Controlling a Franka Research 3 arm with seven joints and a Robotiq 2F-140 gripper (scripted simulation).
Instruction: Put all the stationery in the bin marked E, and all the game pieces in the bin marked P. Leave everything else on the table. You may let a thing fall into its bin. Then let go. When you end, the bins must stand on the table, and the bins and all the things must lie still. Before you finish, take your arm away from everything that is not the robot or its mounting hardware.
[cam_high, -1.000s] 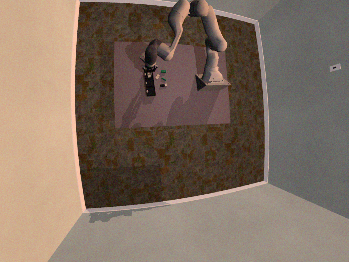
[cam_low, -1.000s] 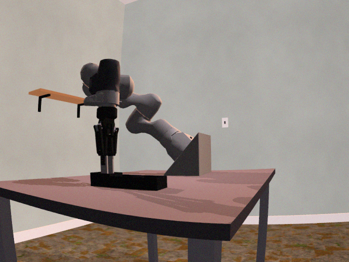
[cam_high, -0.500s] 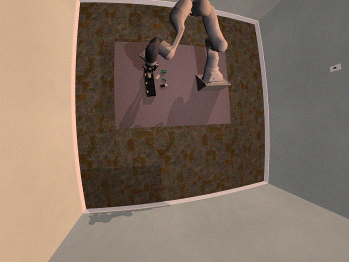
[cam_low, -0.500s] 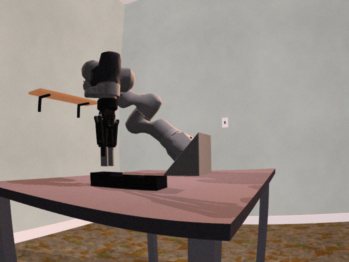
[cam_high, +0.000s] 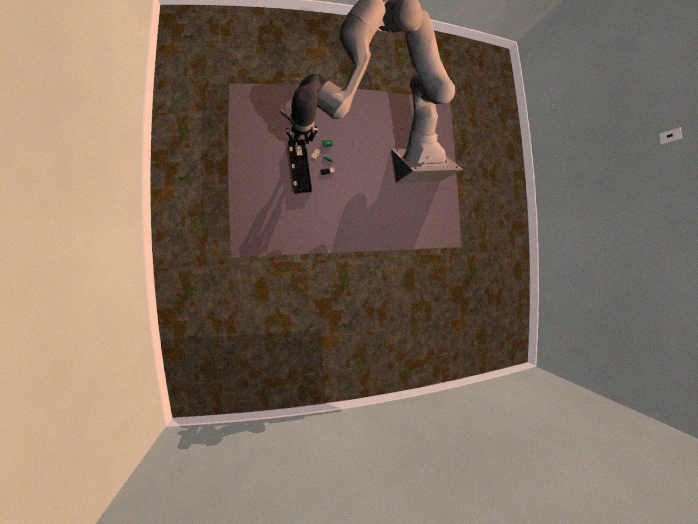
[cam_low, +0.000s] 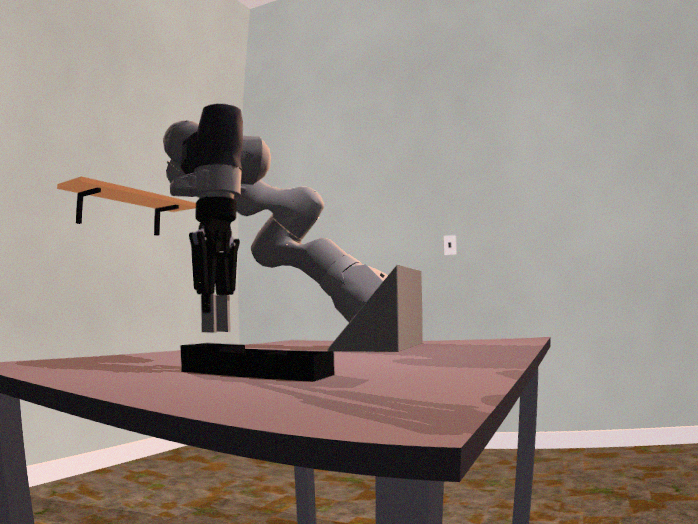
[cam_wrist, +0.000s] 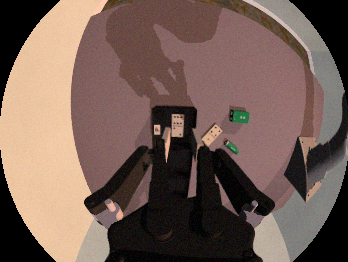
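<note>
The white spotted piece lies 8 cm behind my hand, 1 cm to the left of it and 10 cm below it. From my hand the other things lie so: green cylinder: 14 cm behind, 3 cm to the left, 9 cm below; flat green block: 13 cm behind, 5 cm to the right, 9 cm below; black bin row: 8 cm to the left, 8 cm below.
</note>
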